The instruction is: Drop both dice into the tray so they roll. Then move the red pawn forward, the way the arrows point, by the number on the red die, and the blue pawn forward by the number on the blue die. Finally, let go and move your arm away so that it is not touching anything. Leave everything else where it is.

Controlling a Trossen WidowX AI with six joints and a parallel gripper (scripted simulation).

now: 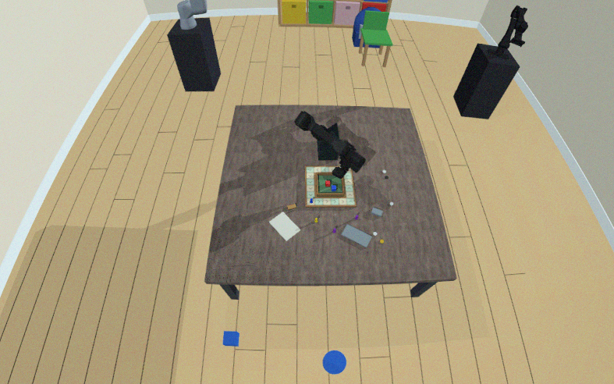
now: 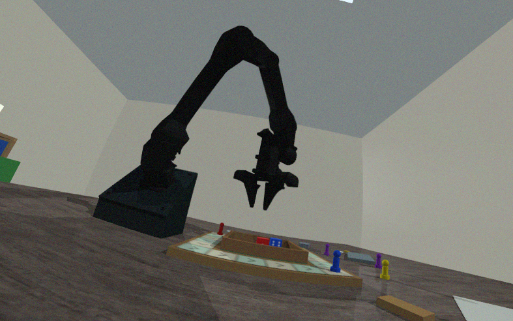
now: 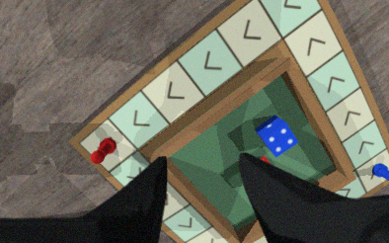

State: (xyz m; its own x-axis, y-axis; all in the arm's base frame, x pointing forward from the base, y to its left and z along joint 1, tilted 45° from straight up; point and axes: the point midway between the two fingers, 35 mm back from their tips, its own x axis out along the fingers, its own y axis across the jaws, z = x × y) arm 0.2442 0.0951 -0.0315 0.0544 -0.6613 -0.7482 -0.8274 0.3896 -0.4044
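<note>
Right now my gripper tip is 90 mm past the red pawn, 80 mm above it and 30 mm to the right of it. Also, from my gripper tip: yellow pawn (260 mm ahead, 150 mm to the right, 90 mm below); then blue pawn (180 mm to the right, 140 mm ahead, 80 mm below); then wooden block (290 mm to the right, 180 mm ahead, 100 mm below).
</note>
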